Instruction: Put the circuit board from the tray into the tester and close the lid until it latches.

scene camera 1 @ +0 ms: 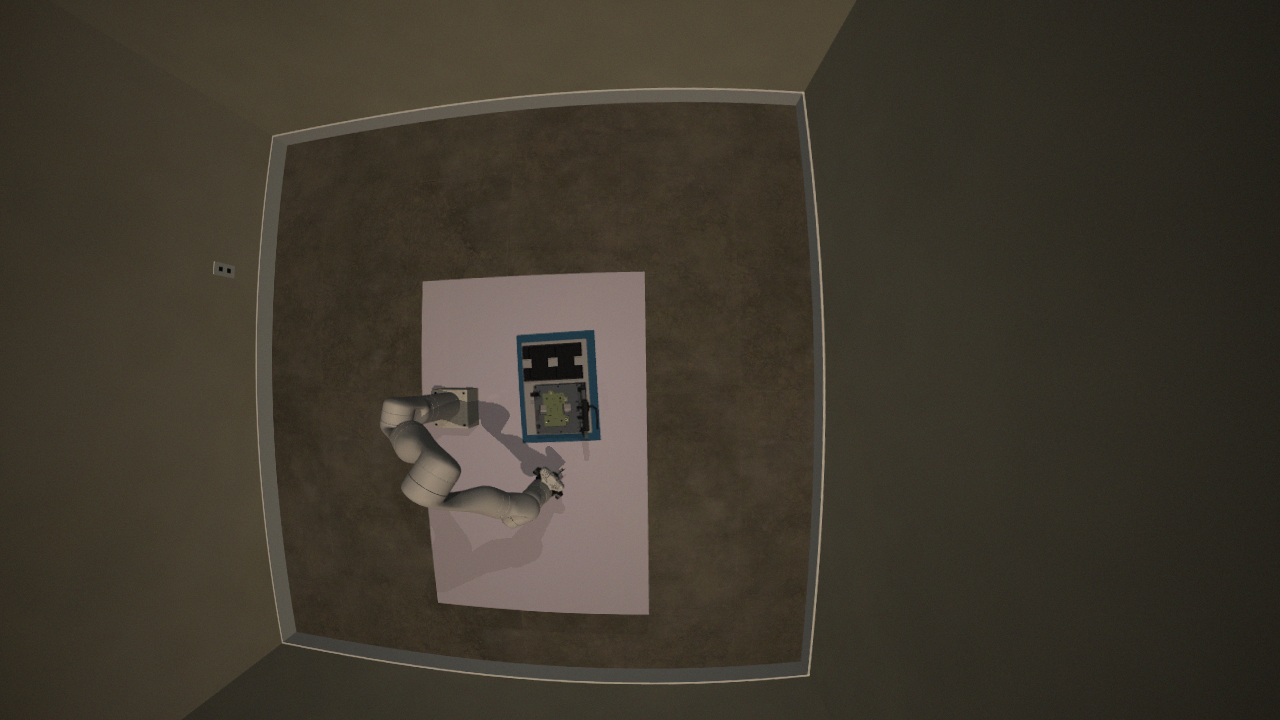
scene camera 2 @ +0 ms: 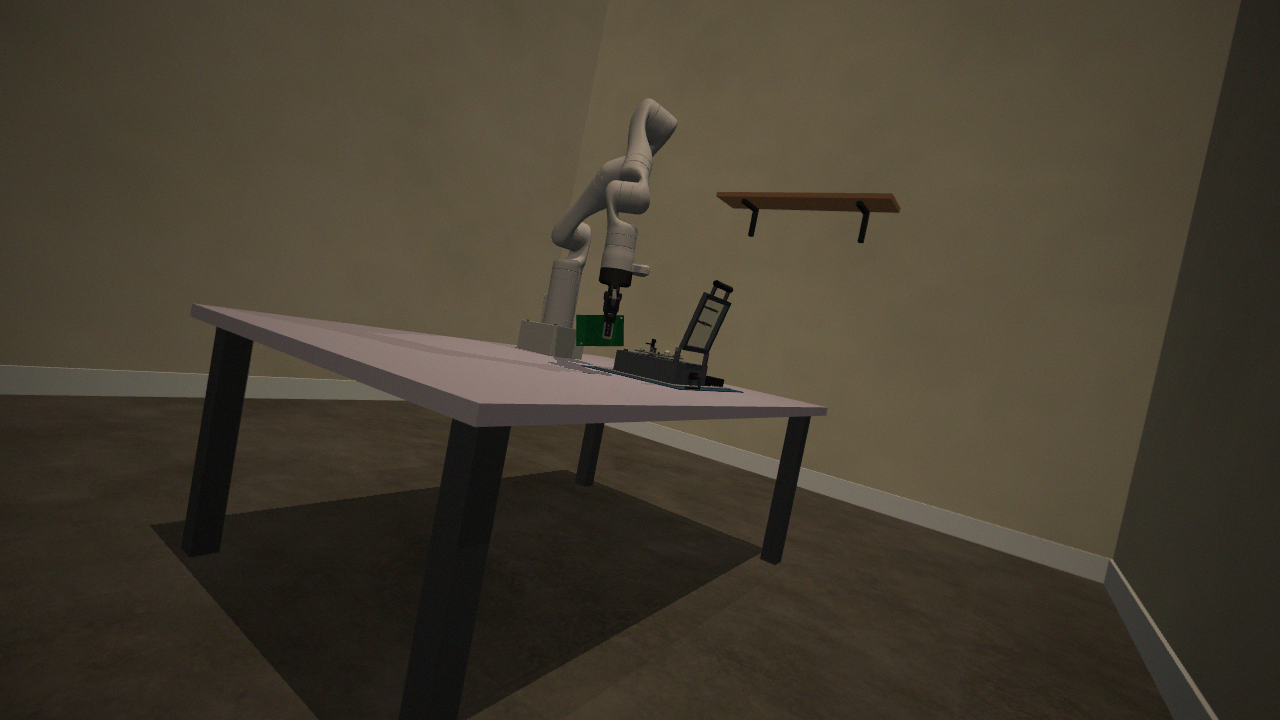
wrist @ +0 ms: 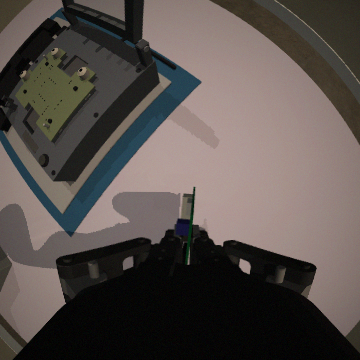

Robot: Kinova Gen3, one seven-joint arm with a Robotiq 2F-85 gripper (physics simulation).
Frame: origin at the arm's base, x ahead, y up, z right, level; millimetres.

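Seen in the pictures: gripper, between the fingertips: (scene camera 2: 606, 339) (wrist: 185, 234); arm's base, origin of its link: (scene camera 1: 449, 404) (scene camera 2: 557, 326).
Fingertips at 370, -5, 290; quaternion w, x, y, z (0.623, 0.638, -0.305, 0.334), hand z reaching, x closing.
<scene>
Pixels of each thing's top centre, then the offset from my fingertips to it, as dx, dy, dz. "spot": a spot on its surface instead. Level surfaces: height alone.
- green circuit board, centre of its top: (wrist: 181, 290) (scene camera 2: 603, 311) -16, +62, +8
- yellow-green bed, centre of its top: (wrist: 42, 79) (scene camera 2: 662, 349) (scene camera 1: 555, 408) +29, -2, -239
- black tray, a spot on its surface: (scene camera 1: 554, 349) spot: +37, -56, -449
- blue-bordered mat, height of its surface: dy -82
- light table, height of its surface: dy -84
My gripper (scene camera 1: 551, 481) (scene camera 2: 607, 330) (wrist: 185, 234) is shut on the green circuit board (scene camera 2: 588, 330) (wrist: 192, 210). The board is upright, edge-on in the wrist view, with a blue and a whitish part on one face. It hangs above the table beside the tester, on the side away from the tray. The dark grey tester (scene camera 1: 539, 427) (scene camera 2: 646, 365) (wrist: 112, 100) has a yellow-green bed (scene camera 1: 554, 407) (wrist: 57, 95) with pale posts. Its lid (scene camera 2: 718, 324) (wrist: 134, 20) stands open, leaning back. The black tray (scene camera 1: 554, 349) lies next to the tester; it shows partly at the left in the wrist view.
A blue-bordered mat (scene camera 1: 520, 367) (wrist: 184, 86) lies under tester and tray. The light table (scene camera 1: 599, 537) (scene camera 2: 429, 380) (wrist: 270, 165) carries the arm's base (scene camera 1: 465, 407) (scene camera 2: 537, 336). A brown shelf (scene camera 2: 805, 202) hangs on the wall behind.
</scene>
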